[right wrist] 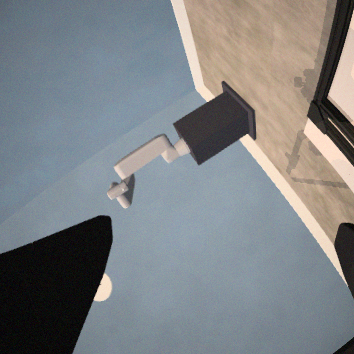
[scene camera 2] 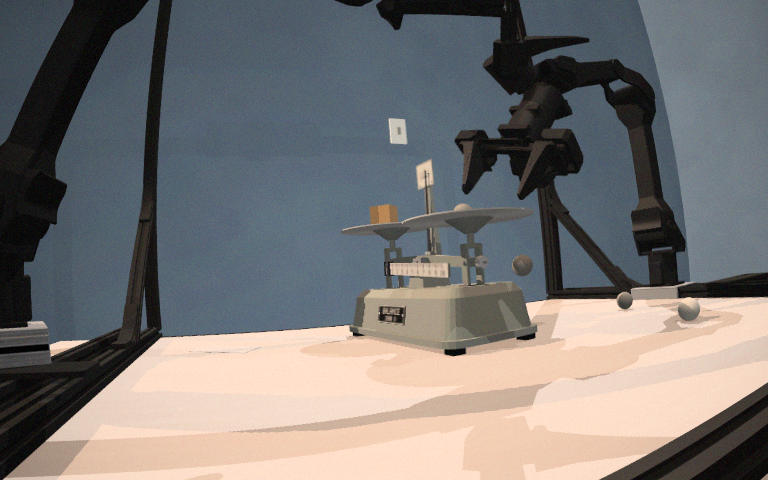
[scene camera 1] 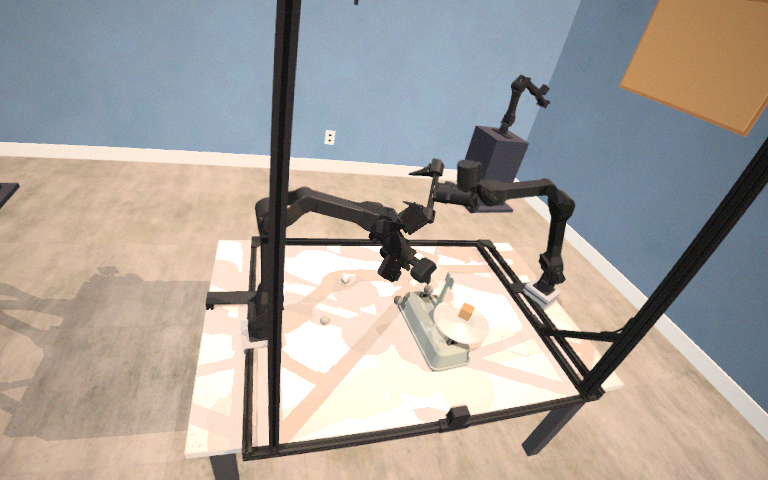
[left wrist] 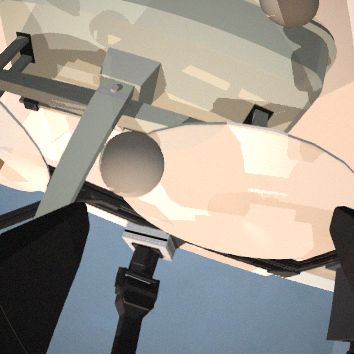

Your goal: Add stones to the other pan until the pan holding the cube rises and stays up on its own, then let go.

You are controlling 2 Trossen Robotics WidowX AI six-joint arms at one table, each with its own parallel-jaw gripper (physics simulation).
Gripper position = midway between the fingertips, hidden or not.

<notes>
My right gripper (scene camera 1: 405,187) is open, holding nothing. Further things: my left gripper (scene camera 2: 490,194) and a balance scale (scene camera 2: 431,312).
The balance scale shows as well in the left wrist view (left wrist: 218,93). My left gripper is seen too in scene camera 1 (scene camera 1: 418,276) and in the left wrist view (left wrist: 215,218). My right gripper shows as well in the right wrist view (right wrist: 230,233). The right wrist view does not show the balance scale: it is out of frame.
</notes>
